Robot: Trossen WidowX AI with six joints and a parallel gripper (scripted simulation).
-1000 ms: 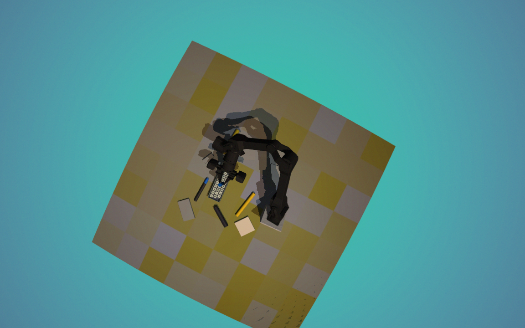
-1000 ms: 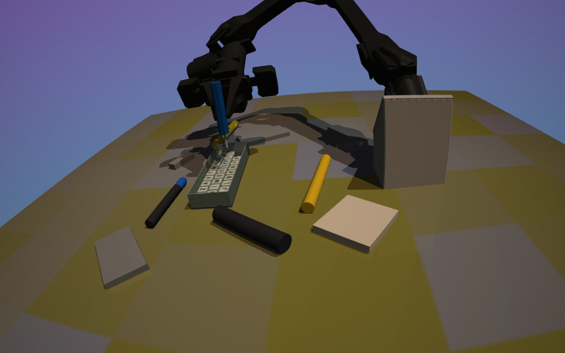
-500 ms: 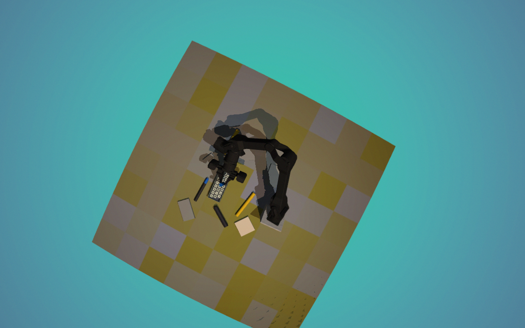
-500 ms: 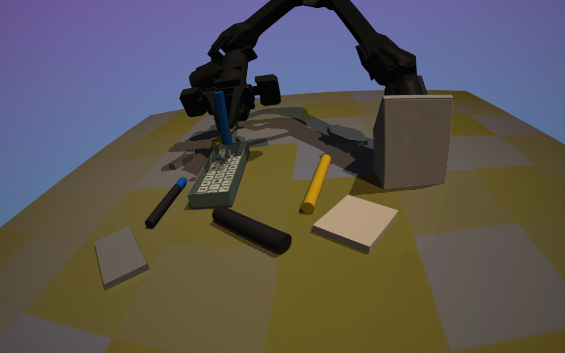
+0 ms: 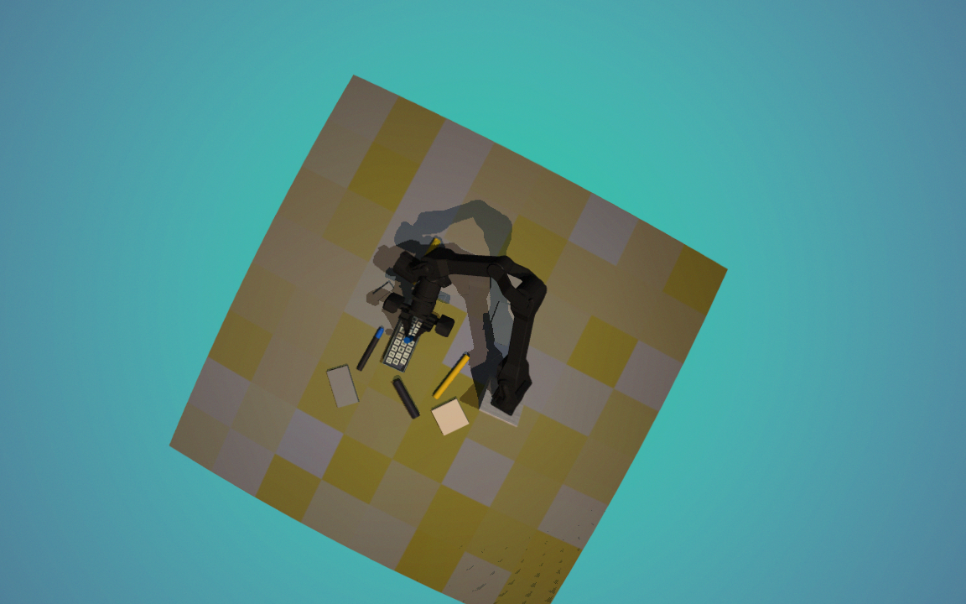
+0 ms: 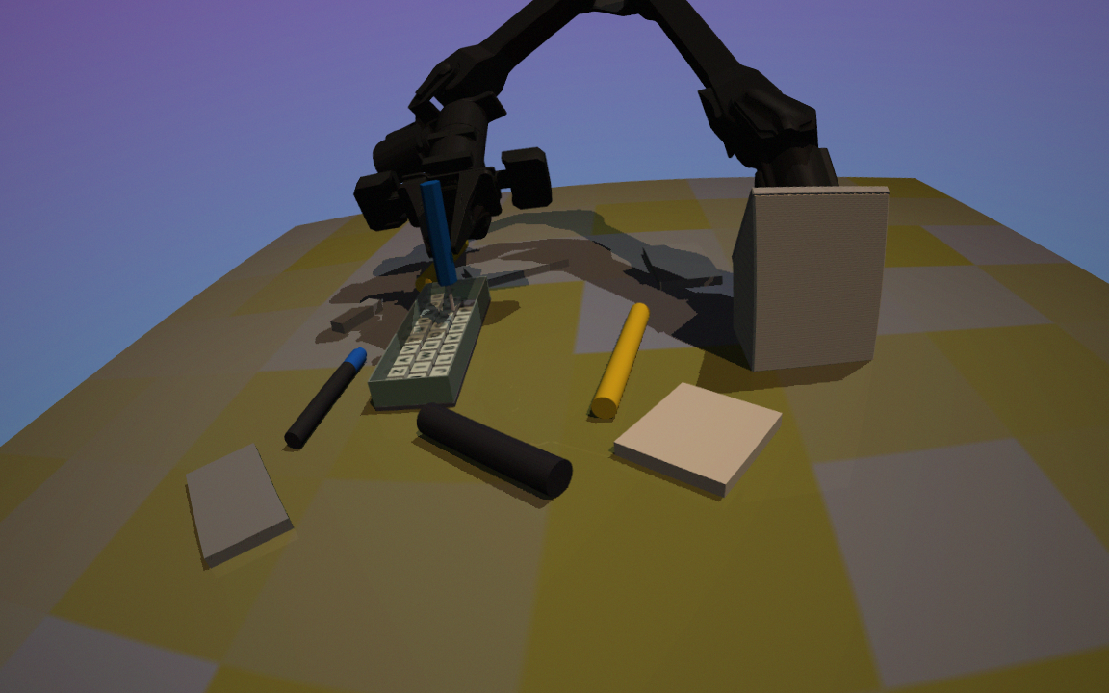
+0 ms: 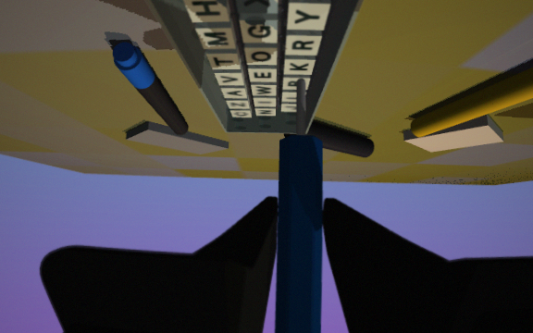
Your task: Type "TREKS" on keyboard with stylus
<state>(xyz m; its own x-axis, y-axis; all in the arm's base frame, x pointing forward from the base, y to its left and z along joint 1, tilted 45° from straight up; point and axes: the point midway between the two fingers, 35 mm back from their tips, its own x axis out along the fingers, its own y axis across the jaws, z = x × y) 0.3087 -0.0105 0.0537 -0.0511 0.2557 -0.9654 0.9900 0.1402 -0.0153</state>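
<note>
Right now the blue stylus is 1 cm below my gripper tip. From my gripper tip the other things lie so: grey stylus tip 5 cm below; small grey block 14 cm ahead, 7 cm to the right, 8 cm below; yellow cylinder 15 cm behind, 4 cm to the left, 8 cm below.
</note>
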